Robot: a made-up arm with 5 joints.
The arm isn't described. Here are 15 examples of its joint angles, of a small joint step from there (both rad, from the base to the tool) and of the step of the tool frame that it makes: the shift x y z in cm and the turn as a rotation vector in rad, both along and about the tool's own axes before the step.
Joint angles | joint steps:
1: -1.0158 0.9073 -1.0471 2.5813 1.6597 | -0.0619 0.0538 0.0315 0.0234 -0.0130
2: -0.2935 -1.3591 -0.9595 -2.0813 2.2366 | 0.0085 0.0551 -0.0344 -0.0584 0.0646
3: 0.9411 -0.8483 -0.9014 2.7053 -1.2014 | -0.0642 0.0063 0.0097 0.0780 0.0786
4: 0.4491 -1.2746 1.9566 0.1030 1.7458 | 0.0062 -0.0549 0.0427 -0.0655 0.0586
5: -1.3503 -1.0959 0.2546 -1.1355 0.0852 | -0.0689 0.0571 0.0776 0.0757 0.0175
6: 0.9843 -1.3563 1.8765 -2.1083 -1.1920 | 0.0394 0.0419 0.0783 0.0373 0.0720
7: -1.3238 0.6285 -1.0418 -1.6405 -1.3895 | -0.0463 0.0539 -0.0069 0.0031 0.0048
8: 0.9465 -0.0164 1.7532 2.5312 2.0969 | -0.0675 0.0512 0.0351 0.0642 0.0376
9: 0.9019 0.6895 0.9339 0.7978 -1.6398 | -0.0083 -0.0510 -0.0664 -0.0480 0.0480
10: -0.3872 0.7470 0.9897 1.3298 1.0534 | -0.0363 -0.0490 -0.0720 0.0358 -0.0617
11: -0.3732 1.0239 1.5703 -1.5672 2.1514 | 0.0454 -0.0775 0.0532 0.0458 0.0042
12: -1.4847 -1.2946 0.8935 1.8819 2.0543 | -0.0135 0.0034 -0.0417 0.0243 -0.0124
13: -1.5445 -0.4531 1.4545 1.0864 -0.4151 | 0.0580 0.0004 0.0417 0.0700 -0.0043
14: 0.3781 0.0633 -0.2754 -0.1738 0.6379 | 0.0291 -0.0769 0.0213 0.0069 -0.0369
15: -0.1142 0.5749 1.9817 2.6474 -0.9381 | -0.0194 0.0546 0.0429 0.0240 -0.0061
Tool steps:
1: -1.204 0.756 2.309 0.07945 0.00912 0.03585
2: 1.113 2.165 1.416 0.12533 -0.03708 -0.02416
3: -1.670 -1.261 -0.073 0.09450 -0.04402 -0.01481
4: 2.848 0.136 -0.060 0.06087 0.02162 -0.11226
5: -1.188 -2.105 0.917 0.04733 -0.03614 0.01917
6: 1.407 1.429 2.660 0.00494 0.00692 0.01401
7: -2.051 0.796 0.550 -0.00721 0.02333 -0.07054
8: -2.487 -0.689 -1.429 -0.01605 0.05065 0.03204
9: 0.695 0.181 0.281 0.03164 0.03724 -0.00285
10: -2.238 -0.187 0.211 -0.07210 -0.02128 0.05889
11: -5.890 -2.738 0.431 -0.05129 0.13086 0.04957
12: -1.222 -0.614 -0.592 -0.04651 0.05202 0.00341
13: -0.716 -1.703 -1.085 0.07300 -0.03504 0.03905
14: 1.124 -1.748 2.219 0.04987 0.05084 0.01064
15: 0.313 0.782 1.014 -0.03929 0.00941 0.00589
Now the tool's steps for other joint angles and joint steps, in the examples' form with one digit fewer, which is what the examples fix.
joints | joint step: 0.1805 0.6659 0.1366 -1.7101 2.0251 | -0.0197 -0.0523 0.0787 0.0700 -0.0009
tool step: -2.37 -3.00 -2.41 -0.0958 0.0974 -0.0038
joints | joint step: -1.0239 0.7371 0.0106 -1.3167 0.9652 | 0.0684 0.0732 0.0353 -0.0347 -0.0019
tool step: -1.70 -0.35 2.53 0.0257 -0.0447 0.0079
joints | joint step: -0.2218 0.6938 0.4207 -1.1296 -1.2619 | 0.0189 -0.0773 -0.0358 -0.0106 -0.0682
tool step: -0.77 -0.87 -1.00 -0.0315 -0.0419 0.0285
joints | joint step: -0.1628 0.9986 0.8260 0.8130 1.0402 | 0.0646 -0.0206 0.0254 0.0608 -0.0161
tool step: -3.65 0.80 2.36 0.0454 -0.0027 0.1127
